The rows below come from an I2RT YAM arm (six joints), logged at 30 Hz.
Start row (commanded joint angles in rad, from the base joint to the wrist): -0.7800, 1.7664, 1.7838, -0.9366, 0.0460, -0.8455
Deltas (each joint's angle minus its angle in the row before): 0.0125, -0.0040, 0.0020, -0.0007, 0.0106, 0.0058; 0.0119, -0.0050, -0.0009, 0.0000, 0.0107, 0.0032; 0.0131, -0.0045, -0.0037, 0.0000, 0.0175, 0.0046; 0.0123, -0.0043, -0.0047, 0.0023, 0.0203, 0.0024; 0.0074, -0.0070, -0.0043, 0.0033, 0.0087, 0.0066; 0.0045, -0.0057, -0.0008, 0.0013, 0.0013, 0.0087; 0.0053, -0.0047, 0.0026, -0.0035, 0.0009, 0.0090; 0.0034, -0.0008, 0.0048, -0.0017, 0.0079, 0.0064; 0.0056, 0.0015, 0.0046, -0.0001, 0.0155, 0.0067; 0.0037, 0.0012, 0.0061, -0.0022, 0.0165, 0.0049
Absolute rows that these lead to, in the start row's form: -0.7675, 1.7624, 1.7858, -0.9373, 0.0566, -0.8397; -0.7556, 1.7574, 1.7849, -0.9373, 0.0673, -0.8365; -0.7425, 1.7529, 1.7812, -0.9373, 0.0848, -0.8319; -0.7302, 1.7486, 1.7765, -0.9350, 0.1051, -0.8295; -0.7228, 1.7416, 1.7722, -0.9317, 0.1138, -0.8229; -0.7183, 1.7359, 1.7714, -0.9304, 0.1151, -0.8142; -0.7130, 1.7312, 1.7740, -0.9339, 0.1160, -0.8052; -0.7096, 1.7304, 1.7788, -0.9356, 0.1239, -0.7988; -0.7040, 1.7319, 1.7834, -0.9357, 0.1394, -0.7921; -0.7003, 1.7331, 1.7895, -0.9379, 0.1559, -0.7872
